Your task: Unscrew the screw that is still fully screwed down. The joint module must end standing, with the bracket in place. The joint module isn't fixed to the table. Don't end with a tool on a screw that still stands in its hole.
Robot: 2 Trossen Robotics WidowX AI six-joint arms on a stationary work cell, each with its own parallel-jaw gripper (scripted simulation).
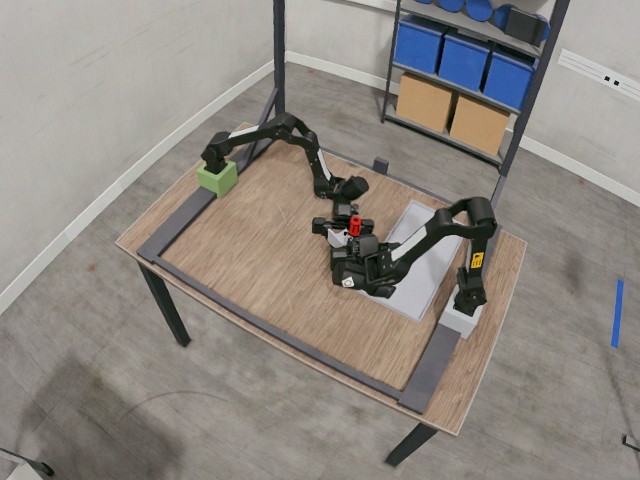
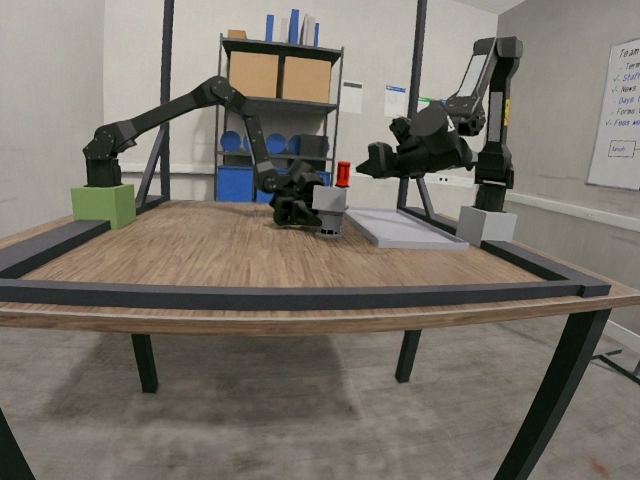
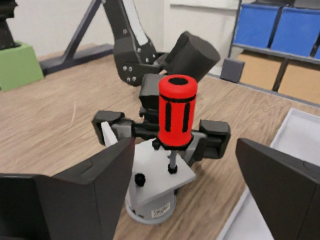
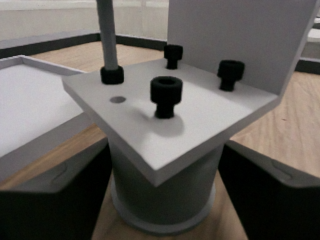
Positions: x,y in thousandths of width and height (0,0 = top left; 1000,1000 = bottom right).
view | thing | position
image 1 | left gripper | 562,497
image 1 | right gripper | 537,524
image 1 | shallow grey tray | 648,611
